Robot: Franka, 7 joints.
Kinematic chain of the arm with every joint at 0, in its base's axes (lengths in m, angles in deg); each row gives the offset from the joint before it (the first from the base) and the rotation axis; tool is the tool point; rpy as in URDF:
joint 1: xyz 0 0 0.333 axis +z
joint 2: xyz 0 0 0 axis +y
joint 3: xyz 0 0 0.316 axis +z
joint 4: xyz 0.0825 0 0 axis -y
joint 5: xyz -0.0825 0 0.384 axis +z
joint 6: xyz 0 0 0 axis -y
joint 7: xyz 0.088 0 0 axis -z
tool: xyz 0 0 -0.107 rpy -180 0 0
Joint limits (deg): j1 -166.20..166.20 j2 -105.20..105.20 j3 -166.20..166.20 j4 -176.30..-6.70 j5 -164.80..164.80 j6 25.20..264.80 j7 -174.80..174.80
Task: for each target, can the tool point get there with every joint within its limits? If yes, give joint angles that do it. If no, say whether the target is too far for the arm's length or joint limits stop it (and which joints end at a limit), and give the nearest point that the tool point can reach.
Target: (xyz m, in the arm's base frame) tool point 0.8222 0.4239 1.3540
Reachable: no: too far | nearest point 0.5120 0.2640 0.9688 | short by 0.520 m
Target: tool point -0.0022 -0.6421 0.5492
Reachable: yes | joints -39.21 29.83 -74.33 -85.34 -115.68 193.29 65.59
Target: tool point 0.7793 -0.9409 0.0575
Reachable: no: too far | nearest point 0.5338 -0.6445 0.1443 | short by 0.395 m
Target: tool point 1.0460 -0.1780 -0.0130
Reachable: no: too far | nearest point 0.8041 -0.1368 0.0670 | short by 0.258 m
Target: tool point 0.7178 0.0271 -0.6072
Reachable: no: too far | nearest point 0.5423 0.0205 -0.2932 | short by 0.360 m
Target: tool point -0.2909 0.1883 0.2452
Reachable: yes | joints 15.25 -13.23 125.72 -137.68 22.34 74.25 97.33
